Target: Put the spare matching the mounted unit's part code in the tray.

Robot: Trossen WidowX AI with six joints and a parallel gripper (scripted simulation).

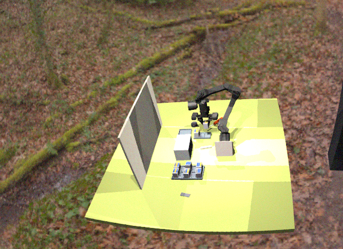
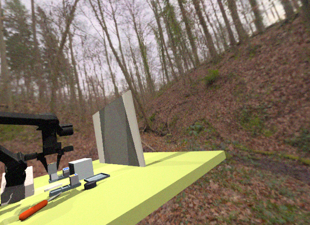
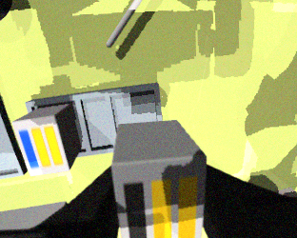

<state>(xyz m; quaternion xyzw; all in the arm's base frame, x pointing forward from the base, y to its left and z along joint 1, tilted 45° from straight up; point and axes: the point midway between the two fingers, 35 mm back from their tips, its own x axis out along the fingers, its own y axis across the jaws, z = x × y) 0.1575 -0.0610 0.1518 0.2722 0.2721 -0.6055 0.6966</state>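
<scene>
The flat tray lies 180 mm ahead of my gripper tip and 100 mm below it. The rest, counted from my gripper tip: grey rack 90 mm below, 40 mm ahead; then black puck 140 mm ahead, 120 mm to the right, 90 mm below; then white stick 120 mm to the left, 100 mm below, 10 mm behind.
</scene>
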